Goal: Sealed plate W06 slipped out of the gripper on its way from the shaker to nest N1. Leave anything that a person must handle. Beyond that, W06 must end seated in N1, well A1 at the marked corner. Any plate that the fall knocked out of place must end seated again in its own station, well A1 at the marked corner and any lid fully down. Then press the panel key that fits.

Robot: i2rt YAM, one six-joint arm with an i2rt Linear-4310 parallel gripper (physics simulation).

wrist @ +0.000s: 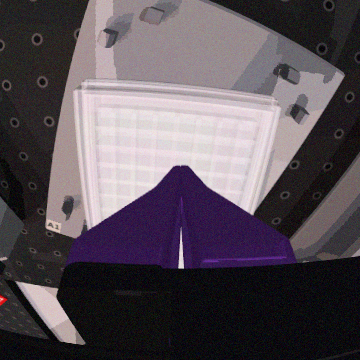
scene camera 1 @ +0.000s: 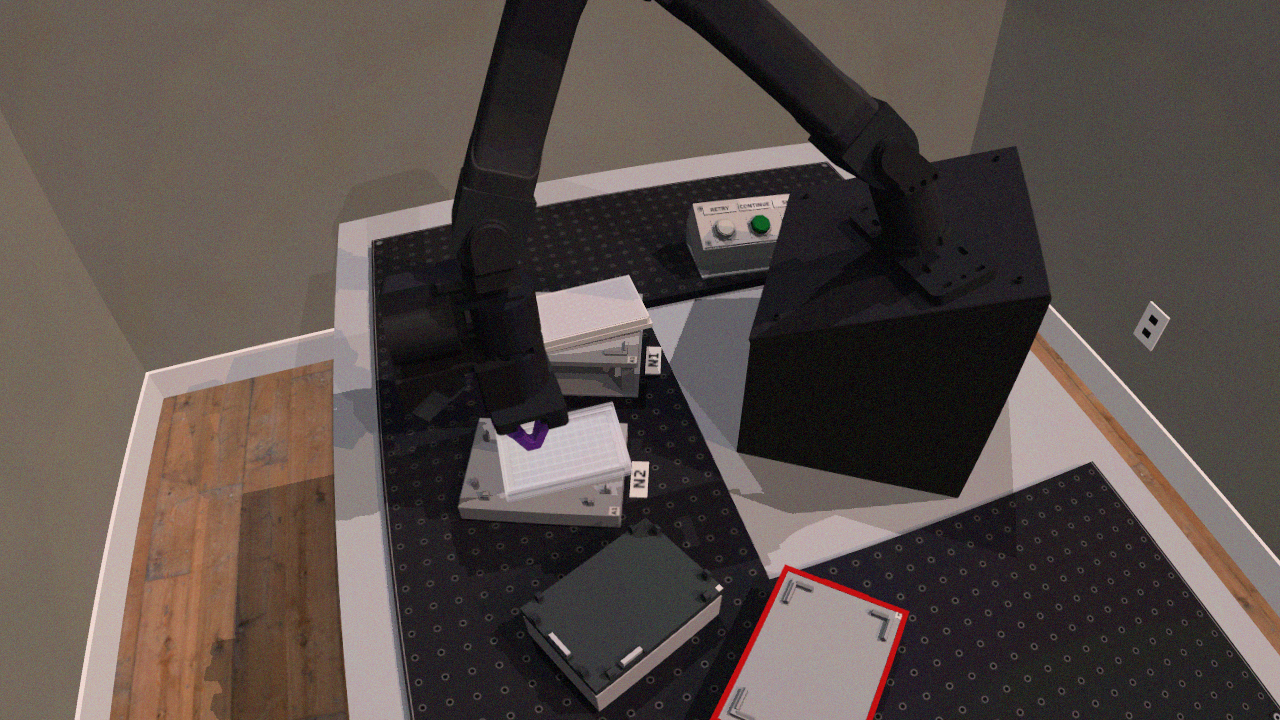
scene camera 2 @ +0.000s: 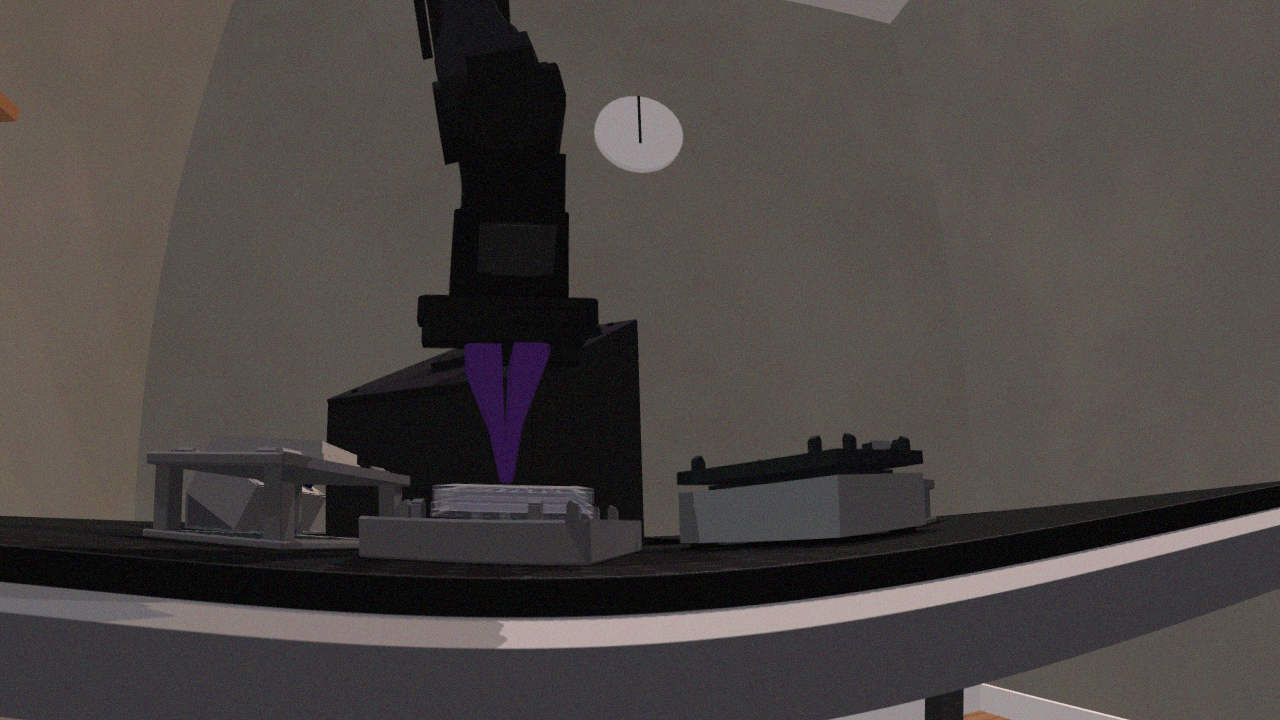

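Pixels of known places: gripper, between the fingertips: (wrist: 180, 177) (scene camera 1: 533, 447) (scene camera 2: 506, 482); arm's base, origin of its link: (scene camera 1: 918, 244).
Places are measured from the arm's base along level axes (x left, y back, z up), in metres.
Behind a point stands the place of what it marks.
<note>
A clear, white-gridded plate (scene camera 1: 563, 456) {x 0.021, y -0.366, z -0.180 m} (scene camera 2: 546, 501) {x 0.025, y -0.429, z -0.191 m} (wrist: 175, 135) {x 0.007, y -0.412, z -0.183 m} lies turned and shifted on the grey nest N2 (scene camera 1: 537, 512) {x 0.066, y -0.402, z -0.202 m} (scene camera 2: 474, 539) {x -0.010, y -0.465, z -0.211 m} (wrist: 215, 45) {x -0.007, y -0.447, z -0.201 m}, its edges out of line with the corner pegs. It looks nearly level in scene camera 2. Its own A1 mark and name cannot be read. My gripper (scene camera 1: 534, 445) {x 0.003, y -0.393, z -0.179 m} (scene camera 2: 506, 480) {x 0.003, y -0.393, z -0.179 m} (wrist: 180, 177) {x 0.003, y -0.393, z -0.179 m} is shut and empty, fingertips at or just above the plate's top. Beside the N1 label (scene camera 1: 653, 360) {x -0.129, y -0.234, z -0.221 m}, a white plate (scene camera 1: 595, 311) {x -0.154, y -0.295, z -0.151 m} lies on top of a grey legged stand (scene camera 2: 268, 460) {x -0.135, y -0.419, z -0.173 m}; the arm partly hides it.
A pale block with a dark top (scene camera 1: 626, 582) {x 0.181, y -0.339, z -0.168 m} (scene camera 2: 796, 465) {x 0.171, y -0.406, z -0.174 m} stands on N2's other side. A red-edged grey station (scene camera 1: 823, 653) {x 0.286, y -0.195, z -0.183 m} is beyond it. The key panel (scene camera 1: 738, 250) {x -0.271, y -0.078, z -0.187 m} shows RETRY and CONTINUE; the black pedestal (scene camera 1: 895, 385) {x 0.093, y -0.056, z -0.089 m} hides its right end.
</note>
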